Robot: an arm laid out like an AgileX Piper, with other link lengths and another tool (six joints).
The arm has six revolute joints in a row. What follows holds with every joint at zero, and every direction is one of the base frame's. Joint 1 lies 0.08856 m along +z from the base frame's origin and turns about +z. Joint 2 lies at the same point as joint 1 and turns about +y. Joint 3 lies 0.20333 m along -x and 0.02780 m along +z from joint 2 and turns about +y. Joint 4 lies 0.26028 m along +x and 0.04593 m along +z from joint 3 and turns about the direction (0.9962, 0, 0.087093). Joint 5 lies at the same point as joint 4 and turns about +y. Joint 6 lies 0.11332 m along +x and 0.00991 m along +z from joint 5 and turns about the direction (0.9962, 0, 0.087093). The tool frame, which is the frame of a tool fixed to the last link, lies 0.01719 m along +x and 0.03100 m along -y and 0.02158 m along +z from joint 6; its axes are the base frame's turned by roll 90.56, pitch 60.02 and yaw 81.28 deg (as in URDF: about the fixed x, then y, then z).
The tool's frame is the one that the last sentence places.
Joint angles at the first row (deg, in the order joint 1, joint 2, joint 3, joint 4, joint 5, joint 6):
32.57 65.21 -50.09 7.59 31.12 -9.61
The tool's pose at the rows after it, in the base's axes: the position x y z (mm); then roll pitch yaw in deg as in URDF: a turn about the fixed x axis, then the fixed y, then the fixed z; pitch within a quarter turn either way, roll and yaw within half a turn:
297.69 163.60 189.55 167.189 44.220 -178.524
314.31 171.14 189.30 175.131 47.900 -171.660
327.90 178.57 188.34 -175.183 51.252 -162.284
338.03 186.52 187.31 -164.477 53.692 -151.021
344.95 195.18 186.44 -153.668 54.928 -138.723
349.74 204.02 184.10 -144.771 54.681 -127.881
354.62 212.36 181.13 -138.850 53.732 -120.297
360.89 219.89 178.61 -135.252 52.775 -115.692
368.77 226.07 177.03 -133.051 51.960 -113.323
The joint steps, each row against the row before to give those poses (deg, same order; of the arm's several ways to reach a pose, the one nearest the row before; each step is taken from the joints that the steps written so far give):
1.10 5.90 -4.27 -8.15 -1.75 2.95
0.59 5.02 -3.33 -8.58 -2.13 2.30
0.45 4.08 -2.26 -9.03 -2.51 1.99
0.34 3.21 -1.38 -8.99 -2.83 1.87
0.18 2.49 -0.80 -8.27 -3.13 1.33
0.06 2.20 -0.70 -6.50 -2.78 0.57
0.02 2.33 -1.26 -4.48 -1.91 0.17
0.02 2.62 -2.05 -2.89 -0.99 0.07
0.00 2.79 -2.74 -1.76 0.00 0.07

